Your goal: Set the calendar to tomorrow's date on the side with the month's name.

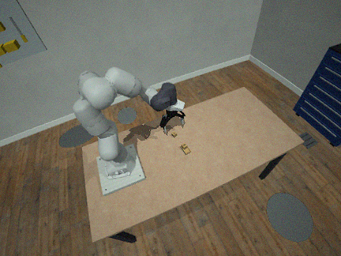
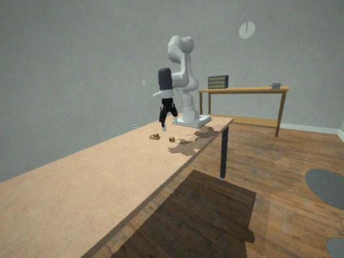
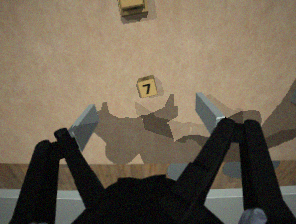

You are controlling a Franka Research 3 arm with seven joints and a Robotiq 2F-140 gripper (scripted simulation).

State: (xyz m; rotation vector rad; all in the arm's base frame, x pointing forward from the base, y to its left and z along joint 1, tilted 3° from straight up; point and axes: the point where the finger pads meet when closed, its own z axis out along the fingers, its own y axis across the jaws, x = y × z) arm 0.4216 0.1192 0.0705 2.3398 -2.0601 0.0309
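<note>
The wooden digit cube lies 100 mm below my hand. Also, from my hand: wooden tray 20 mm ahead, 160 mm to the right, 110 mm below.
</note>
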